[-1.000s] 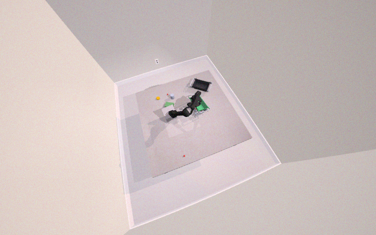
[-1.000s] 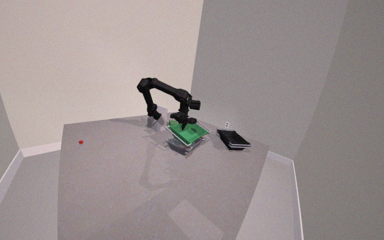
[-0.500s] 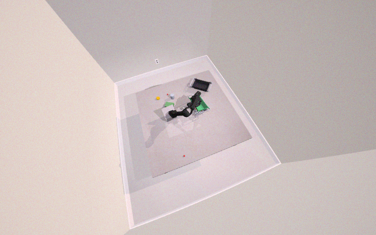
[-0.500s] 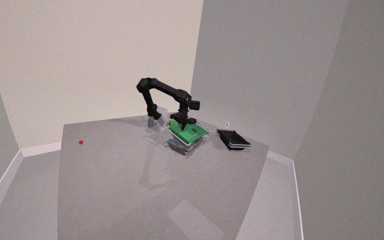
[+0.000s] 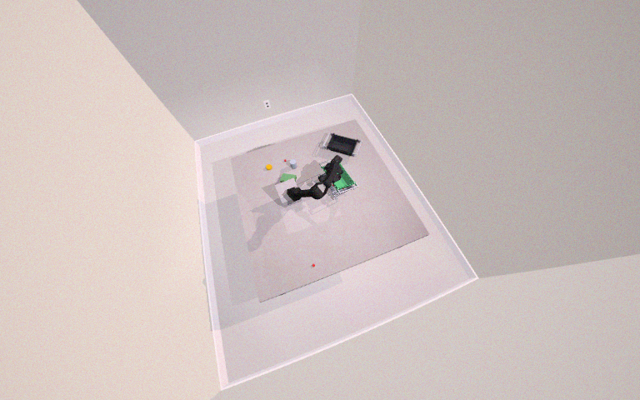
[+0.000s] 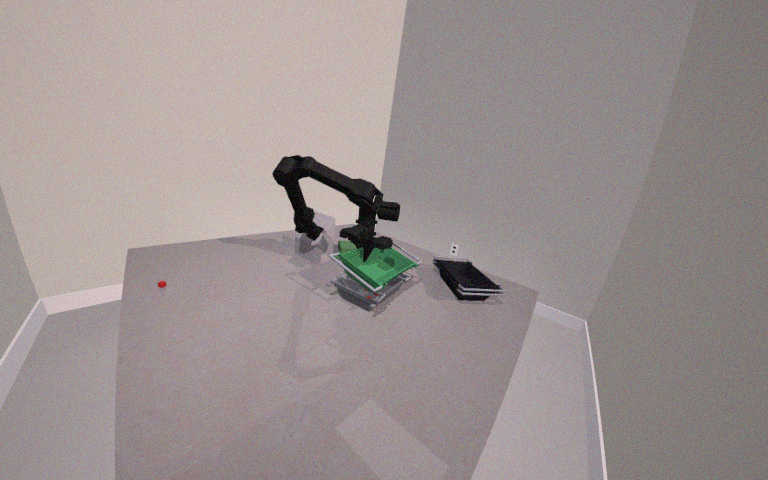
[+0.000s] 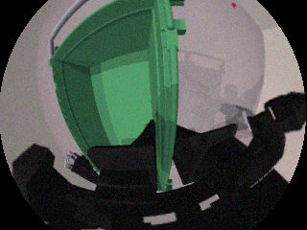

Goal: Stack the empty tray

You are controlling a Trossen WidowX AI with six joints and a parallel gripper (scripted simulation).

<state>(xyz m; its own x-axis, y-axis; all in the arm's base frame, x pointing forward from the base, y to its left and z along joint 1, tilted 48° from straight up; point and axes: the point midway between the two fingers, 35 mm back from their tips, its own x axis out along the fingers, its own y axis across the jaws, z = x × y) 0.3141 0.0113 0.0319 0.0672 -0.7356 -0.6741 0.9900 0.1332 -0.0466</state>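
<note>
The green tray is 70 mm ahead of my gripper tip, 20 mm above it and 10 mm to the left of it. From my gripper tip the other things lie so: green block: 310 mm behind, 210 mm to the left, 90 mm below; yellow disc: 430 mm behind, 410 mm to the left, 100 mm below; grey cylinder: 330 mm to the left, 220 mm behind, 70 mm below.
</note>
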